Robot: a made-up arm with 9 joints.
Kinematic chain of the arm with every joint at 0, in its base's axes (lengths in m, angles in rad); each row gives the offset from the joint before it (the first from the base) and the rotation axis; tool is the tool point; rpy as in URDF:
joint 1: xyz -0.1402 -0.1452 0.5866 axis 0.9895 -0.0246 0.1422
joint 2: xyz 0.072 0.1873 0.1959 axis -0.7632 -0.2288 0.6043
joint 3: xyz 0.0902 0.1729 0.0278 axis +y
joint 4: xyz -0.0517 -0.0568 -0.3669 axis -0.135 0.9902 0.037
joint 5: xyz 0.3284 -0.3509 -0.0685 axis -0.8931 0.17 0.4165
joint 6: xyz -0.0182 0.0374 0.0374 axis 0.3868 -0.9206 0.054
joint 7: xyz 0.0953 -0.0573 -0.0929 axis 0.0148 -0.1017 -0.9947
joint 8: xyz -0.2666 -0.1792 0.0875 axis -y
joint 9: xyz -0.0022 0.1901 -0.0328 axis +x
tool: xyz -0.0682 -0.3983 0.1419 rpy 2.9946 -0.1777 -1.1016
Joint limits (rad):
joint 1: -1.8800..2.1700
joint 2: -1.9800..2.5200
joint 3: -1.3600..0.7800
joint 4: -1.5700..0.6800
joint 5: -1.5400..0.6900
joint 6: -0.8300..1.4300
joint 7: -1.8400..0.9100
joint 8: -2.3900..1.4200
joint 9: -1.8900..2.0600
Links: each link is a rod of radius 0.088 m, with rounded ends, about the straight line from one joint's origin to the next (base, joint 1, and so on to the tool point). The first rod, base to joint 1, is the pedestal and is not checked.
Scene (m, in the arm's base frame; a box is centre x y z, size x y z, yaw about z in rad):
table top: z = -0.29
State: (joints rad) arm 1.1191 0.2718 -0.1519 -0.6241 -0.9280 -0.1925 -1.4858 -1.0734 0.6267
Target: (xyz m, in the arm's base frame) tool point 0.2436 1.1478 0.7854
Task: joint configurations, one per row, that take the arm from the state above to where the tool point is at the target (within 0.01 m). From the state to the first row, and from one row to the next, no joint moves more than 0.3 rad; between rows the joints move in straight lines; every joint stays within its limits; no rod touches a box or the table.
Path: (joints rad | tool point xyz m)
1: 0.9127 0.5306 -0.2676 -0.6365 -0.9824 -0.2458 -1.5448 -1.0464 0.6386 | 1.0282 -0.3786 0.7378
2: 0.7063 0.7894 -0.3834 -0.6489 -1.0368 -0.2990 -1.6039 -1.0193 0.6505 | 1.0207 -0.2572 1.1241
3: 0.4999 1.0482 -0.4991 -0.6613 -1.0912 -0.3523 -1.6629 -0.9923 0.6624 | 0.9212 0.0724 1.3867
4: 0.2936 1.3070 -0.6149 -0.6737 -1.1456 -0.4055 -1.7219 -0.9652 0.6743 | 0.7453 0.5110 1.4224
5: 0.0872 1.5658 -0.7306 -0.6861 -1.2000 -0.4588 -1.7810 -0.9382 0.6862 | 0.5125 0.9155 1.2019
6: -0.1192 1.8246 -0.8464 -0.6985 -1.2544 -0.5120 -1.8400 -0.9111 0.6981 | 0.2435 1.1478 0.7854

